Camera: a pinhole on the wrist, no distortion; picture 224 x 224 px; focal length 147.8 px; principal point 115.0 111.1 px. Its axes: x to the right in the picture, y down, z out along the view. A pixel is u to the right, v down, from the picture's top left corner.
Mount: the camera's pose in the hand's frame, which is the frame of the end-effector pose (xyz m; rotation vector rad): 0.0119 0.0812 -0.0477 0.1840 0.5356 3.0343
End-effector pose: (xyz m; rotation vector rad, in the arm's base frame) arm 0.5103 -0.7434 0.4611 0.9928 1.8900 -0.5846
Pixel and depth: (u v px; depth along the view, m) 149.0 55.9 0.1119
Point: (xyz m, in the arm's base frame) 0.6639 -0.6843 0.4372
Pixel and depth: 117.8 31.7 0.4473
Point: 1.0112 -0.6634 0.2605
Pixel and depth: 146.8 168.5 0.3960
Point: 0.7709 -0.9870 0.2978
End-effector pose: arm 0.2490 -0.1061 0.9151 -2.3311 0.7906 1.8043
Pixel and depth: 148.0 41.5 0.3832
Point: -0.1526 -0.3367 0.9471
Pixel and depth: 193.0 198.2 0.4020
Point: -0.1609 0.0995 0.9325
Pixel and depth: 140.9 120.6 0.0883
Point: 0.1688 -0.1865 0.9221
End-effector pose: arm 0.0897 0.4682 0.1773 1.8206 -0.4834 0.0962
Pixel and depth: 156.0 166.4 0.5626
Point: -0.1151 -0.0586 0.0562
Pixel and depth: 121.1 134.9 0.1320
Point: 0.0557 0.3603 0.2543
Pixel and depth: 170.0 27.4 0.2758
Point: -0.1079 0.2523 0.4067
